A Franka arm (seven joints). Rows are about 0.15 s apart.
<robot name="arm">
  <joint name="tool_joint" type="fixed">
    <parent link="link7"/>
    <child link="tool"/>
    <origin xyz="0 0 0.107"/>
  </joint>
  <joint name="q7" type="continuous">
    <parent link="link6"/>
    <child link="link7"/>
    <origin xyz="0 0.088 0" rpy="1.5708 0 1.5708"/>
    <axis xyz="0 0 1"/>
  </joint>
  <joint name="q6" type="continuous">
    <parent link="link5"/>
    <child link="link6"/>
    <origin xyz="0 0 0" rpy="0 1.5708 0"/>
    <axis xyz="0 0 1"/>
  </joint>
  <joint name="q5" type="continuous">
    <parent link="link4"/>
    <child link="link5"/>
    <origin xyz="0.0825 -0.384 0" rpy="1.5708 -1.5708 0"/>
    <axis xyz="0 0 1"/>
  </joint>
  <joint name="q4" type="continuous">
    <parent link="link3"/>
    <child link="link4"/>
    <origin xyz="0 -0.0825 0" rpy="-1.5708 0 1.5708"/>
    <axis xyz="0 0 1"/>
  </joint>
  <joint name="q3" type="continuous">
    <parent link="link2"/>
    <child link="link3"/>
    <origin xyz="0 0.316 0" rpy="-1.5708 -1.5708 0"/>
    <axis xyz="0 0 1"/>
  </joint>
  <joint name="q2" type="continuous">
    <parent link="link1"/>
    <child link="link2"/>
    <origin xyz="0 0 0" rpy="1.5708 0 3.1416"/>
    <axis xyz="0 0 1"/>
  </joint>
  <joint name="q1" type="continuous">
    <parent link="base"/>
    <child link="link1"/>
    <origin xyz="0 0 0.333"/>
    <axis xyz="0 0 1"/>
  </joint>
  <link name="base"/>
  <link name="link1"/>
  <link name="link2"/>
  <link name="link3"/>
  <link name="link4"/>
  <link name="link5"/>
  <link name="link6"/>
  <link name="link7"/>
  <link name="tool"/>
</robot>
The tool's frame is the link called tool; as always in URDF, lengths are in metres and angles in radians. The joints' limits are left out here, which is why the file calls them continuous.
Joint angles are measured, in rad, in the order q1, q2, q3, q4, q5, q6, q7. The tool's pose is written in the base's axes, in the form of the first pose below.
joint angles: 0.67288, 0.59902, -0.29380, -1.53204, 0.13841, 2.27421, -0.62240
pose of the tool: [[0.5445 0.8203 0.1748 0.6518], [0.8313 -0.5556 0.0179 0.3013], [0.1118 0.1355 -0.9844 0.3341], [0 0 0 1]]
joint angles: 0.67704, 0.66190, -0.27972, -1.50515, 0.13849, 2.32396, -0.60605
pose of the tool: [[0.5374 0.8216 0.1901 0.6549], [0.8348 -0.5503 0.0185 0.3174], [0.1198 0.1488 -0.9816 0.3063], [0 0 0 1]]
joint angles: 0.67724, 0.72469, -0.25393, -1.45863, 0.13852, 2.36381, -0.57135
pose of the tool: [[0.5385 0.8167 0.2073 0.6572], [0.8305 -0.5561 0.0338 0.3393], [0.1429 0.1540 -0.9777 0.2846], [0 0 0 1]]
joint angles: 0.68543, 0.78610, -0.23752, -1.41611, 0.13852, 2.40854, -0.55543
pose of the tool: [[0.5233 0.8210 0.2283 0.6575], [0.8361 -0.5464 0.0485 0.3604], [0.1646 0.1655 -0.9724 0.2627], [0 0 0 1]]
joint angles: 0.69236, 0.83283, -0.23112, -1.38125, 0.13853, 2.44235, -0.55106
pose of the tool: [[0.5072 0.8254 0.2478 0.6587], [0.8426 -0.5354 0.0585 0.3738], [0.1810 0.1791 -0.9670 0.2473], [0 0 0 1]]
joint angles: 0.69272, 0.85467, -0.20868, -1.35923, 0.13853, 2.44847, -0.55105
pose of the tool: [[0.4917 0.8361 0.2432 0.6545], [0.8498 -0.5217 0.0757 0.3882], [0.1902 0.1694 -0.9670 0.2398], [0 0 0 1]]
